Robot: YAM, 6 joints.
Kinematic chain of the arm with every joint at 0, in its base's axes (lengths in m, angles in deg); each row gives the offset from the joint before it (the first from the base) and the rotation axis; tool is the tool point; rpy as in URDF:
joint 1: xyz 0 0 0.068 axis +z
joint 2: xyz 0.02 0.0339 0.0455 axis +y
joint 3: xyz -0.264 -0.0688 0 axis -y
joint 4: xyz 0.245 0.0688 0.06 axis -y
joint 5: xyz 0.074 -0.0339 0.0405 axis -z
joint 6: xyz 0.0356 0 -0.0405 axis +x
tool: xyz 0 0 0 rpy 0 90 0
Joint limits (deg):
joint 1: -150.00..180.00
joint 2: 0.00..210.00
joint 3: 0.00..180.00
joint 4: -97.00..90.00
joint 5: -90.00..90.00
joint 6: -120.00..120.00
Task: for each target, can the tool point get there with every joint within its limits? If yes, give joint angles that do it. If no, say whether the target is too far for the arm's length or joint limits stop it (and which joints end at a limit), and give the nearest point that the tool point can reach.
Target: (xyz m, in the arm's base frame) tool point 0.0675 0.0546 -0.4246
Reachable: no: joint limits stop it (at a limit: joint 2) | nearest point 0.0892 0.0721 -0.3546 | short by 0.075 m
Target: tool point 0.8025 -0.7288 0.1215
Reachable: no: too far | nearest point 0.4781 -0.4342 0.1182 | short by 0.438 m
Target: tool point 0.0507 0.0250 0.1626
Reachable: yes | joints 0.03 23.54 18.95 -71.60 -44.56 42.55
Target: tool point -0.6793 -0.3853 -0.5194
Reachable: no: too far | nearest point -0.4438 -0.2556 -0.2665 | short by 0.369 m
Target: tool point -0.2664 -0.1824 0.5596
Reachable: yes | joints 31.13 23.44 112.96 24.27 31.06 -80.83
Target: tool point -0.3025 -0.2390 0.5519
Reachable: yes | joints 41.61 34.56 152.35 -16.37 -38.50 91.18
